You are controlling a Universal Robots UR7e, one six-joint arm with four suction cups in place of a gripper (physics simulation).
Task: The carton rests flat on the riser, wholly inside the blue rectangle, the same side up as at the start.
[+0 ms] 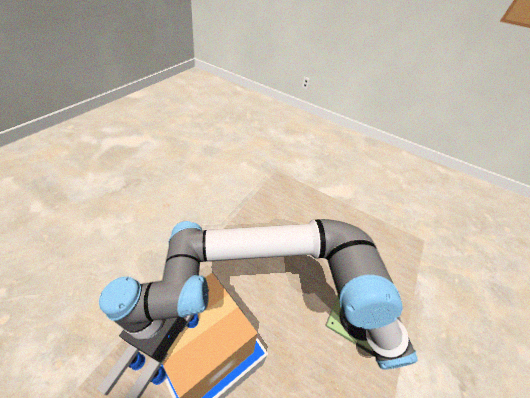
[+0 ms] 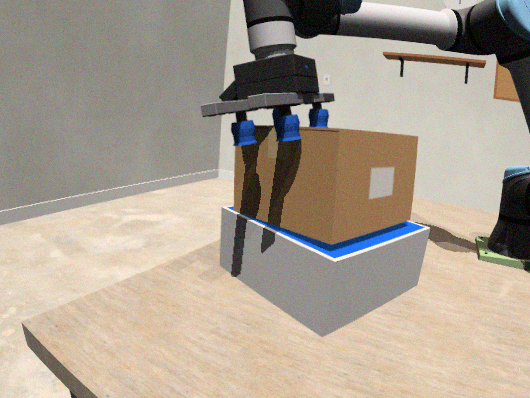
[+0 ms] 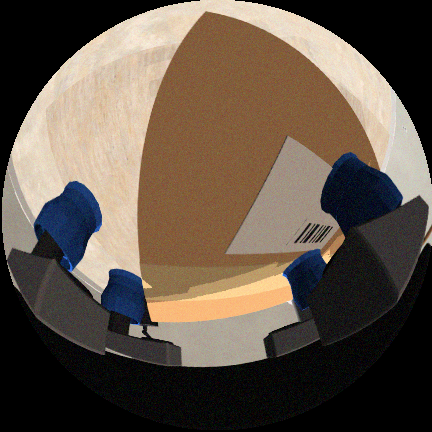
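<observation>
The brown carton [image 1: 215, 345] [image 2: 320, 185] [image 3: 210, 150] is upright over the grey riser [image 2: 320, 295], with a white label [image 2: 381, 182] on one side. Its underside is level and close to the riser top; I cannot tell whether it touches or a thin gap remains. Strips of the blue rectangle [image 1: 255, 355] [image 2: 382, 239] show along its near edges; the far edges are hidden. My gripper [image 1: 155, 345] [image 2: 282, 120] [image 3: 215, 235] is shut on the carton at its top edge. Some of its blue suction cups hang out past the carton's side.
The riser stands on the wooden table [image 2: 150, 320]. My arm [image 1: 260, 242] reaches across from its green base plate [image 1: 337, 325] [image 2: 500, 254], right of the carton. A wall shelf [image 2: 435, 59] is in the background.
</observation>
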